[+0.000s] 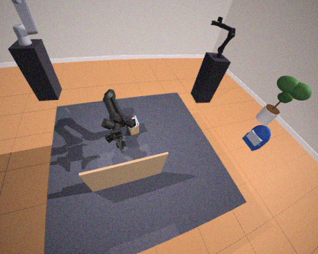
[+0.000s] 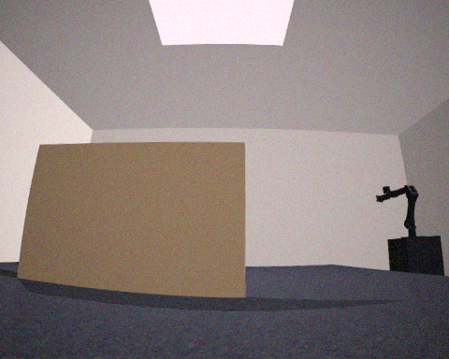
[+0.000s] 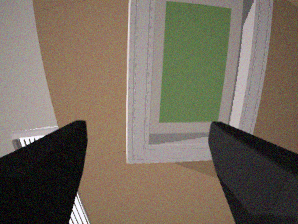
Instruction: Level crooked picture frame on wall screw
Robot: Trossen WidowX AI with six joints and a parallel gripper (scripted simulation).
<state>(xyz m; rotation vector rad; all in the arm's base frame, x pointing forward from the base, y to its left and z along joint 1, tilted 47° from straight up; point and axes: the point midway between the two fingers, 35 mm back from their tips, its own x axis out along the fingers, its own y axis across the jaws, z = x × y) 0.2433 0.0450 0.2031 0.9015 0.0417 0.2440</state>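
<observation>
Right now my gripper tip is 120 mm short of the picture frame, 20 mm to the right of it and 50 mm above it. From my gripper tip the other things lie so: tan wall panel: 130 mm ahead, 30 mm to the left, 60 mm below.
</observation>
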